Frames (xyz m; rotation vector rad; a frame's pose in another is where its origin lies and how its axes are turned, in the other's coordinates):
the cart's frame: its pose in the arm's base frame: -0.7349 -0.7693 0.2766 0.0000 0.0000 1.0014
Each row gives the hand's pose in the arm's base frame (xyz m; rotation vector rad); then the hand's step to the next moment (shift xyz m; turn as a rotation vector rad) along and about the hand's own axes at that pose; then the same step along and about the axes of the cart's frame.
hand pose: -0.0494 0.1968 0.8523 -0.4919 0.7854 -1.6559
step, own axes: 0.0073 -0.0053 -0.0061 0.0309 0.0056 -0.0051
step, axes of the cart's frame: -0.0095 0.0053 -0.0010 -0.0283 -0.0100 -0.0104
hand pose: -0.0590 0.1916 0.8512 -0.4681 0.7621 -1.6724
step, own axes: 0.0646 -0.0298 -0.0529 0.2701 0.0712 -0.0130
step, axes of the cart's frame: -0.0782 0.0352 -0.0225 -0.2362 -0.1236 -0.0844
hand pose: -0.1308 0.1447 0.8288 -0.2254 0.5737 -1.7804
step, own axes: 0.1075 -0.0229 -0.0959 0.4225 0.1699 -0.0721
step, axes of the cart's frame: -0.1108 0.0390 -0.0865 -0.3526 -0.2148 -0.2052
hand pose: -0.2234 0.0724 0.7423 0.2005 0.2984 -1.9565
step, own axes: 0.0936 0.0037 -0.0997 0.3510 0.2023 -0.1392
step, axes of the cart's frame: -0.0630 -0.0011 -0.1214 -0.2618 -0.2255 -0.2532
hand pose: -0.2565 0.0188 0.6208 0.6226 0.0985 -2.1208
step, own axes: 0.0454 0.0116 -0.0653 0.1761 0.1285 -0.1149
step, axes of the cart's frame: -0.0110 -0.0231 -0.0762 -0.1127 -0.1476 -0.1620
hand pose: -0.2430 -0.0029 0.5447 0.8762 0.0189 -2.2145
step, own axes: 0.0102 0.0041 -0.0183 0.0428 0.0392 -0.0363
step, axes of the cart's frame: 0.0006 -0.0095 -0.0191 -0.0250 -0.0462 -0.0439
